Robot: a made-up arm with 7 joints.
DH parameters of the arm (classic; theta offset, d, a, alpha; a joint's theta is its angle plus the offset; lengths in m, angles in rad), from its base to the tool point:
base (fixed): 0 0 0 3.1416
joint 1: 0 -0.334 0 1.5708
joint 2: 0 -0.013 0 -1.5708
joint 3: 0 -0.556 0 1.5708
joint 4: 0 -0.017 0 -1.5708
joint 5: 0 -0.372 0 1.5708
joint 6: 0 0 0 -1.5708
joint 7: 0 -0.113 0 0
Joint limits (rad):
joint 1: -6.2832..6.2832
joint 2: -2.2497..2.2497
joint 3: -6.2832..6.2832
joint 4: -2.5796..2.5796
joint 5: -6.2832..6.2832
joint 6: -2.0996..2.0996
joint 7: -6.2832..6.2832
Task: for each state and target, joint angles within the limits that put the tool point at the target. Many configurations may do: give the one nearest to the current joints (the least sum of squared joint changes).
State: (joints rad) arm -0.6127 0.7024 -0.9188 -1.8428 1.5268 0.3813 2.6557
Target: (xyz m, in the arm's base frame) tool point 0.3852 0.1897 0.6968
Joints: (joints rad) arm -1.4249 1.2444 -0.7645 -2.0280 1.5437 0.4097 2.6557
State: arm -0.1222 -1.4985 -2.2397 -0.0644 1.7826 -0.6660 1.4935
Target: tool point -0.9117 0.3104 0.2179
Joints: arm 0.2063 -1.5112 -2.1749 0.4227 1.8734 -0.9130 1.4935
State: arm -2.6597 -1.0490 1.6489 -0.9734 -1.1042 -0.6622 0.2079
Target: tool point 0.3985 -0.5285 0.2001
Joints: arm -2.8516 -1.4285 1.2943 -1.5811 -1.0377 -0.8408 0.2079
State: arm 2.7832 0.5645 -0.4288 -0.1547 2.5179 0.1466 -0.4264
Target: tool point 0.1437 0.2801 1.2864
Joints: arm 2.6106 -0.0701 -0.5400 -0.5032 2.5169 0.2227 -0.4264
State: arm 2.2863 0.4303 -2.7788 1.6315 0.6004 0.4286 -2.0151
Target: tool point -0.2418 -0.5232 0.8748
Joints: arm 2.5647 1.2282 -2.4913 1.3110 0.6412 0.4314 -2.0151
